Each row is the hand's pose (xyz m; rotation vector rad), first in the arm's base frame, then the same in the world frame.
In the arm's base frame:
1: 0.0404 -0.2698 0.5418 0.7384 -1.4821 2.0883
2: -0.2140 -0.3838 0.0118 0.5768 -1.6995 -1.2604
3: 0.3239 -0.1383 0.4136 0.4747 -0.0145 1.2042
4: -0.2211 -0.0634 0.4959 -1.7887 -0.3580 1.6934
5: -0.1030 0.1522 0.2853 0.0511 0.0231 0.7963
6: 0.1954 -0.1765 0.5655 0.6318 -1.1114 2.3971
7: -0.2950 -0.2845 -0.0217 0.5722 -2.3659 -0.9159
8: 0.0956 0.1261 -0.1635 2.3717 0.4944 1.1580
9: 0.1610 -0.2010 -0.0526 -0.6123 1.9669 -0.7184
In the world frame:
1: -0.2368 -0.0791 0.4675 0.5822 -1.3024 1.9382
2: -0.5626 -0.1955 -0.0213 0.2566 -1.7910 -1.2964
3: 0.0535 -0.0307 0.3017 0.4008 0.0857 0.9599
4: -0.4517 0.1736 0.4129 -1.7653 -0.0099 1.6636
5: -0.3128 0.3306 0.1663 -0.0341 0.1515 0.5697
6: -0.0639 -0.0208 0.4665 0.5367 -0.9276 2.2089
7: -0.6236 -0.0853 -0.0622 0.2172 -2.4186 -0.8528
8: -0.1713 0.2074 -0.2880 2.3047 0.3165 0.8978
9: -0.1659 -0.1104 -0.1380 -0.5164 2.1037 -0.9764

